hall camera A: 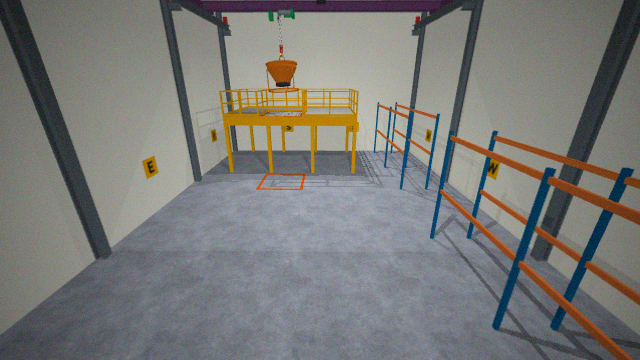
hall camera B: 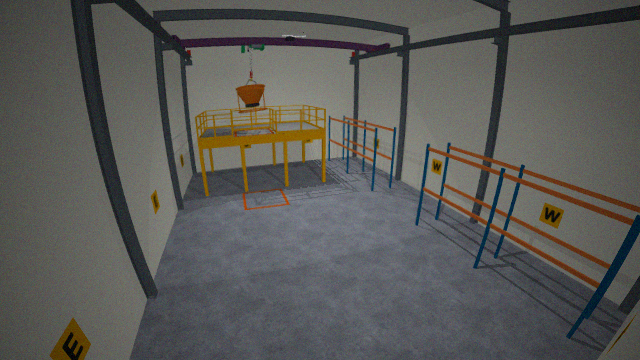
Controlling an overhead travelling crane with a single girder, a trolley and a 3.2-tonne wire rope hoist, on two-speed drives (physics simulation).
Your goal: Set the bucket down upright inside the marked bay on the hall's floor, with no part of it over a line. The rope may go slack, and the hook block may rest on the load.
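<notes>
The orange bucket [hall camera A: 281, 71] [hall camera B: 250, 94] hangs upright in the air, with its dark outlet and base ring below. My gripper, the hook [hall camera A: 281, 54] [hall camera B: 251, 78] under the red hook block, is shut on the bucket's bail, and the rope above looks taut. In both views the base ring appears near the top rail of the yellow platform. The marked bay [hall camera A: 280, 189] [hall camera B: 267, 206] is an orange outline on the floor, on the camera side of the platform. The bucket is high above floor level. Its exact distance from the platform railing is hard to tell.
The yellow railed platform [hall camera A: 250, 119] [hall camera B: 260, 138] stands at the far end, with another orange-red outline on its deck. Blue and orange racks [hall camera A: 524, 245] [hall camera B: 489, 217] stand along the right side. The purple girder [hall camera A: 350, 6] [hall camera B: 320, 43] spans overhead, carrying the green hoist [hall camera A: 286, 14] [hall camera B: 257, 47].
</notes>
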